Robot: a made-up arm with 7 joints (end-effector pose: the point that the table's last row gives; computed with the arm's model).
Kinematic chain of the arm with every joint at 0, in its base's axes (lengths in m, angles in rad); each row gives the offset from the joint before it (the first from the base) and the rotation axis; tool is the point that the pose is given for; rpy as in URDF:
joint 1: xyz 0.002 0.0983 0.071 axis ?
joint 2: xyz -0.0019 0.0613 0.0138 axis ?
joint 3: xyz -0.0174 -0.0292 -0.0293 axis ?
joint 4: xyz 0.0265 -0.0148 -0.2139 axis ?
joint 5: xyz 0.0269 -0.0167 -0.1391 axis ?
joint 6: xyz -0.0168 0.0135 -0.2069 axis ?
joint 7: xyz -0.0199 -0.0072 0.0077 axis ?
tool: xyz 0.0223 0.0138 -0.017 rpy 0 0 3.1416
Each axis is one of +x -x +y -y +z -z.
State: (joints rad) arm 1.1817 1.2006 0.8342 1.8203 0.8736 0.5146 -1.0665
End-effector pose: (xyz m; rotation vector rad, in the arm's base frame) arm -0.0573 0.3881 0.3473 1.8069 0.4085 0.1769
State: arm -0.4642 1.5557 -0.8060 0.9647 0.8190 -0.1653 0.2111
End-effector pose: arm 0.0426 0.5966 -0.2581 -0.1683 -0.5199 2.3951
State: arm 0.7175 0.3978 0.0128 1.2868 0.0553 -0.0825 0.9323
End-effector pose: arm 0.4761 0.2364 0.0696 -1.8617 0.1819 1.2920
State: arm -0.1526 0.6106 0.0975 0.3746 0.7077 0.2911 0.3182
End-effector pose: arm 0.0713 0.4521 -0.4296 0.3581 0.1264 -2.4811
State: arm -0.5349 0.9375 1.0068 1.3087 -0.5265 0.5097 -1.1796
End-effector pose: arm 0.1823 0.5602 0.0304 0.4806 2.9482 -0.4614
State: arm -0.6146 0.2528 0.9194 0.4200 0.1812 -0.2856 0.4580
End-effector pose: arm -0.1993 0.4024 -0.4070 0.5199 0.4456 -2.3940
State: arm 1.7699 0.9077 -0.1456 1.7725 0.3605 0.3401 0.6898
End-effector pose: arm 0.1083 0.2176 0.4495 -2.2793 -0.6592 0.3175
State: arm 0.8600 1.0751 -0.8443 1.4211 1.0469 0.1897 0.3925
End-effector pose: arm 0.4579 0.2514 -0.0505 -1.6381 0.3766 1.9768
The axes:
joint 1: -y
joint 2: +x
joint 3: +z
joint 4: -y
joint 5: +z
joint 6: +y
joint 7: -x

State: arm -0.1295 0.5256 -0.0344 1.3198 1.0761 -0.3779 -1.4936
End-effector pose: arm 0.2797 0.2553 -0.2789 0.7328 0.9053 -1.2052
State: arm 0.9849 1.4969 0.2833 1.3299 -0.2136 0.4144 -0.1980
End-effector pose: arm 0.1396 0.4766 0.3877 1.5769 2.1866 -0.7087
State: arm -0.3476 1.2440 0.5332 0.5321 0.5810 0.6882 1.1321
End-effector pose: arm 0.1391 0.6894 -0.1096 0.7617 -0.2544 -2.5657
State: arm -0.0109 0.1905 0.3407 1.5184 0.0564 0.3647 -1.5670
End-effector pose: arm 0.3168 0.2849 -0.1406 0.7740 1.6739 -1.1630
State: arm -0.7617 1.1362 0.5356 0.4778 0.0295 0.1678 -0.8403
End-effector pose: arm 0.0048 0.6767 -0.1427 0.0221 -2.5486 1.5848
